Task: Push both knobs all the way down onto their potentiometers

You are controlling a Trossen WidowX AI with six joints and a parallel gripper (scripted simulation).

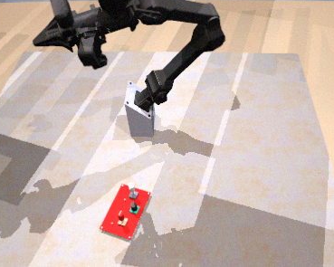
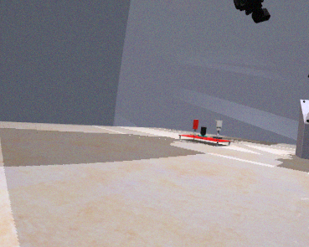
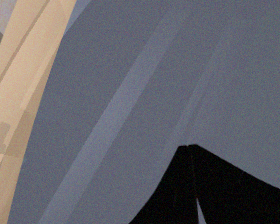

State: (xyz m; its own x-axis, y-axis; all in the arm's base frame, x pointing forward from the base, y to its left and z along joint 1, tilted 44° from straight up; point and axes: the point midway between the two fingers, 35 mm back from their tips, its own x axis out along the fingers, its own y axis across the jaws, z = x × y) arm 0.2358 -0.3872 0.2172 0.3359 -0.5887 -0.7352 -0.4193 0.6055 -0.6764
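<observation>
The grey knob lies 48 cm below my gripper tip, 15 cm to the left of it and 6 cm ahead of it. Also, from my gripper tip: red knob (49 cm below, 15 cm ahead, 13 cm to the left).
</observation>
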